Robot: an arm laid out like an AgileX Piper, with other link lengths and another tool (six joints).
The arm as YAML. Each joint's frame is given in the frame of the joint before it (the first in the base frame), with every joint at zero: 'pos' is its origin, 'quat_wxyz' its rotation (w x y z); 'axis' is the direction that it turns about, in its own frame. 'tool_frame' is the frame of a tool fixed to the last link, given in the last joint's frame.
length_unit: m
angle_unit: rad
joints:
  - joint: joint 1
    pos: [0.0, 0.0, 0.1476]
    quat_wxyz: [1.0, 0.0, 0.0, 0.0]
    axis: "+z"
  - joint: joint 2
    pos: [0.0, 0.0, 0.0]
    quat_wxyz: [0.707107, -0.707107, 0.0, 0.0]
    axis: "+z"
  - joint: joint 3
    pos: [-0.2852, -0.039, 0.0]
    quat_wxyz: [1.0, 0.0, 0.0, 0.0]
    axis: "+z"
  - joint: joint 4
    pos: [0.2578, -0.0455, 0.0]
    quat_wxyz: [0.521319, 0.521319, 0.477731, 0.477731]
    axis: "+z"
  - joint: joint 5
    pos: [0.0, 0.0, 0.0]
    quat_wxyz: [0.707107, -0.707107, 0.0, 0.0]
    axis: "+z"
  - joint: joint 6
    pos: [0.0, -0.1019, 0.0]
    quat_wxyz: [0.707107, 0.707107, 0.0, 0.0]
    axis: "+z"
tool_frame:
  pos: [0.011, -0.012, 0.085]
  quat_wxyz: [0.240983, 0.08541, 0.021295, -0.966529]
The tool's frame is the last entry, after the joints.
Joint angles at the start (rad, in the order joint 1, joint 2, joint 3, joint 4, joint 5, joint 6):
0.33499 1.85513 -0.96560 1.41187 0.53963 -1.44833
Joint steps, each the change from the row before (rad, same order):
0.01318 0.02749 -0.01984 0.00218 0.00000 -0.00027
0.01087 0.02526 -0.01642 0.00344 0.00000 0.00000
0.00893 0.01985 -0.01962 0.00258 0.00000 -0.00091
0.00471 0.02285 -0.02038 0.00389 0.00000 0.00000
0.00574 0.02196 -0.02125 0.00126 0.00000 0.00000
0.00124 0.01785 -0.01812 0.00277 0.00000 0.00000
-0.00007 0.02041 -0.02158 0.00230 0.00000 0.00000
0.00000 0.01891 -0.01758 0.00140 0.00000 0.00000
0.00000 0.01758 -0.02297 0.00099 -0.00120 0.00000
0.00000 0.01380 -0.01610 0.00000 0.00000 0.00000
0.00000 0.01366 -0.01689 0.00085 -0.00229 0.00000
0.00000 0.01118 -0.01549 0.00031 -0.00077 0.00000
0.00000 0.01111 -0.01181 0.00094 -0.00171 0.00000
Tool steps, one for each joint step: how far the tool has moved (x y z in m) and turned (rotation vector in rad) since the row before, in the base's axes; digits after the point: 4 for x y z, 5 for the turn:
0.0018 0.0065 -0.0054 -0.00123 0.00754 0.01179
0.0013 0.0054 -0.0056 -0.00085 0.00911 0.00837
0.0028 0.0052 -0.0026 0.00128 0.00024 0.00766
0.0037 0.0037 -0.0037 0.00158 0.00326 0.00187
0.0036 0.0041 -0.0033 0.00054 0.00098 0.00482
0.0040 0.0022 -0.0024 0.00185 0.00045 -0.00079
0.0051 0.0021 -0.0027 0.00189 -0.00051 -0.00175
0.0039 0.0016 -0.0033 0.00039 0.00159 -0.00102
0.0056 0.0021 -0.0013 0.00188 -0.00523 -0.00153
0.0037 0.0015 -0.0016 0.00085 -0.00214 0.00000
0.0042 0.0013 -0.0014 0.00033 -0.00369 -0.00218
0.0037 0.0014 -0.0007 0.00132 -0.00423 -0.00075
0.0028 0.0008 -0.0018 -0.00019 -0.00108 -0.00185

